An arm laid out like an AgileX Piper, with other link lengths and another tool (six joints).
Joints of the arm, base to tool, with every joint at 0 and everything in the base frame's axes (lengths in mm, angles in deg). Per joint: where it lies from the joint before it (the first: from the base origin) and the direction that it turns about. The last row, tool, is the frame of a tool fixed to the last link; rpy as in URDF.
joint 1: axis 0 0 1 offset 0.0 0.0 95.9
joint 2: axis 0 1 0 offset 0.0 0.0 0.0
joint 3: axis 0 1 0 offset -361.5 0.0 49.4
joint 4: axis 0.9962 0 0.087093 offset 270.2 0.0 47.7
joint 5: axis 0 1 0 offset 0.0 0.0 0.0
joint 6: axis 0.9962 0 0.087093 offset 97.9 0.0 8.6
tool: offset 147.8 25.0 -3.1 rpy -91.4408 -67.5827 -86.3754
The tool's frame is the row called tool.
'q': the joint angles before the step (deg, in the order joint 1, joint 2, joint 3, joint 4, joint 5, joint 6). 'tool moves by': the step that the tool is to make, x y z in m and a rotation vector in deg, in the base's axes. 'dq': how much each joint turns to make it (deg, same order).
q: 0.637, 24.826, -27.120, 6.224, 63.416, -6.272
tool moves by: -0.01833, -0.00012, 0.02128, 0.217, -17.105, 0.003
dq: 0.006, -17.476, 0.000, -0.001, 0.366, 0.056
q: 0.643, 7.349, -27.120, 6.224, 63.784, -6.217
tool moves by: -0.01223, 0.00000, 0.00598, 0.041, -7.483, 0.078
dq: 0.001, -8.235, -0.067, -0.001, 0.824, 0.001
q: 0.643, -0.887, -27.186, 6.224, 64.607, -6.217
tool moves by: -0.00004, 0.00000, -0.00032, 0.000, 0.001, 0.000
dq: 0.000, -0.050, 0.050, 0.000, 0.001, 0.000
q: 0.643, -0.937, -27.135, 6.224, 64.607, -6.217
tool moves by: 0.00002, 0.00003, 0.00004, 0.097, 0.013, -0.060
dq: 0.001, 0.000, 0.000, -0.002, 0.001, 0.116
